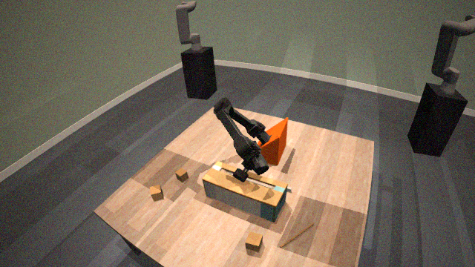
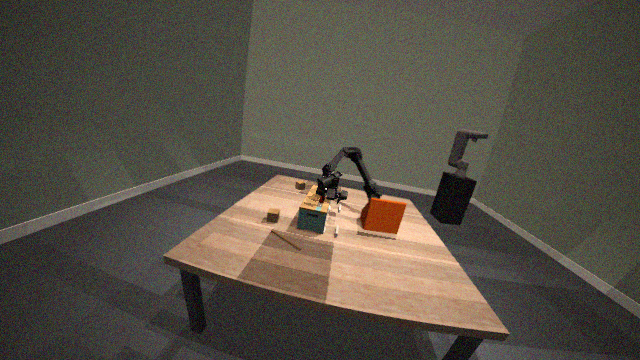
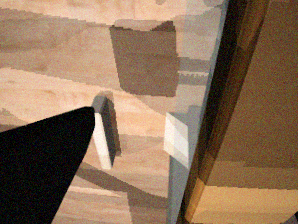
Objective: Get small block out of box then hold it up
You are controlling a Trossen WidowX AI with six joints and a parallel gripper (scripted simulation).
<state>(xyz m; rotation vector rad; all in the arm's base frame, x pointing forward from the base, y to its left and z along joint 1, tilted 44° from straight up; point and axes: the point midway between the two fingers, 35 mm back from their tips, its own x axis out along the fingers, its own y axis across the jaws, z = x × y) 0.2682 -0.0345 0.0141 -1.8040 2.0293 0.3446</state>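
Now: the red block 5 cm ahead of my gripper tip and 3 cm to the right of it. Round my gripper tip: thin stick 33 cm to the left, 22 cm ahead, 8 cm below; then long box 4 cm to the left, 4 cm ahead, 2 cm below.
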